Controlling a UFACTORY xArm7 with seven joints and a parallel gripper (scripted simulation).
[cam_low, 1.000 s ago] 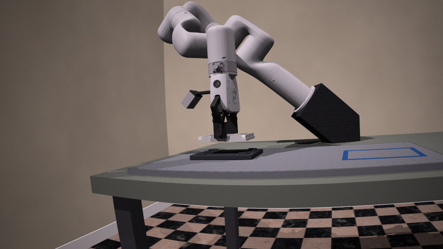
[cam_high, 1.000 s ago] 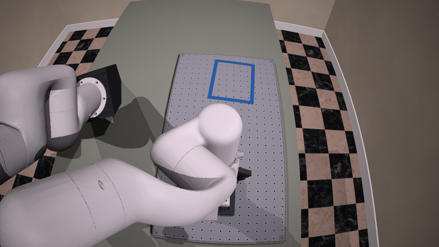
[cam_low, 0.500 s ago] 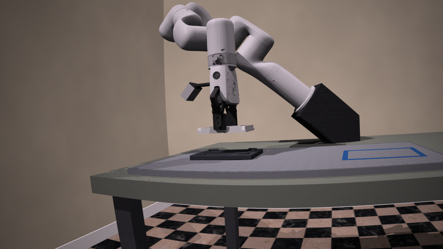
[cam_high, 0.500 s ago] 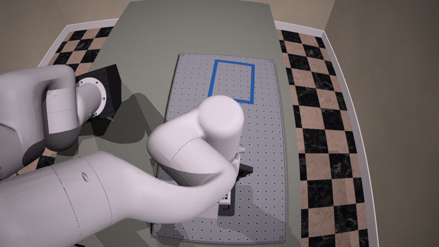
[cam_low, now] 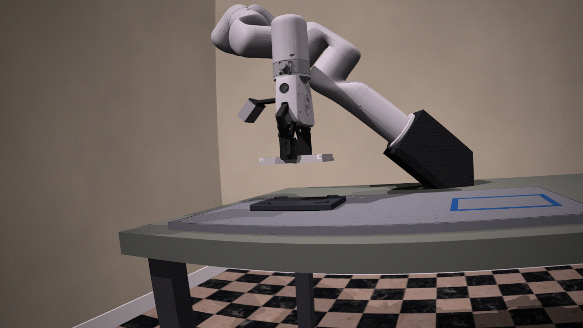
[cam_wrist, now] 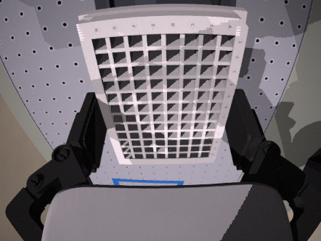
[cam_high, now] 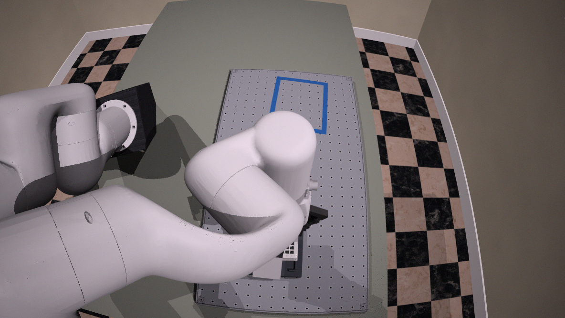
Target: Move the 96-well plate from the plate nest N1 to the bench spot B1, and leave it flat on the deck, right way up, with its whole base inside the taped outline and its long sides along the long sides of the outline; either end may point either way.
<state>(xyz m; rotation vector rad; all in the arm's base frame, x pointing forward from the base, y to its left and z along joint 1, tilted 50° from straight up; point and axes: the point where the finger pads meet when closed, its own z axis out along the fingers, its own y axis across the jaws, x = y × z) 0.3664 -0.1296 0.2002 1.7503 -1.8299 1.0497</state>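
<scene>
The dark plate nest lies 100 mm below my hand. Round my hand: white 96-well plate 10 mm below.
</scene>
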